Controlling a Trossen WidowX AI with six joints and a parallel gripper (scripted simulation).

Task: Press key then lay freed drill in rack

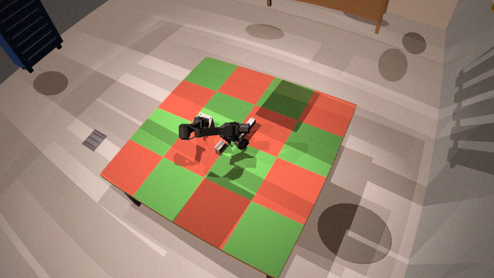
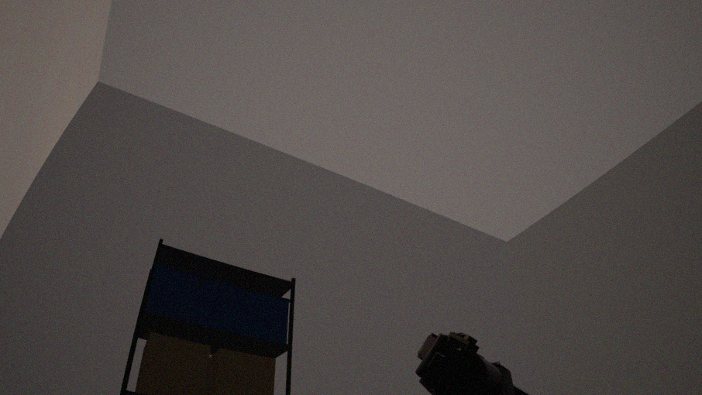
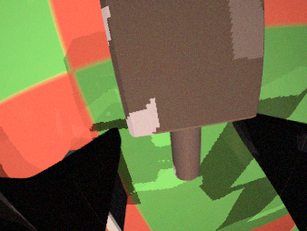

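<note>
My gripper tip is now 1 cm short of the drill, 5 cm to the right of it and 3 cm below it. The rest, counted from my gripper tip: small grey block (8 cm behind, 4 cm to the right).
</note>
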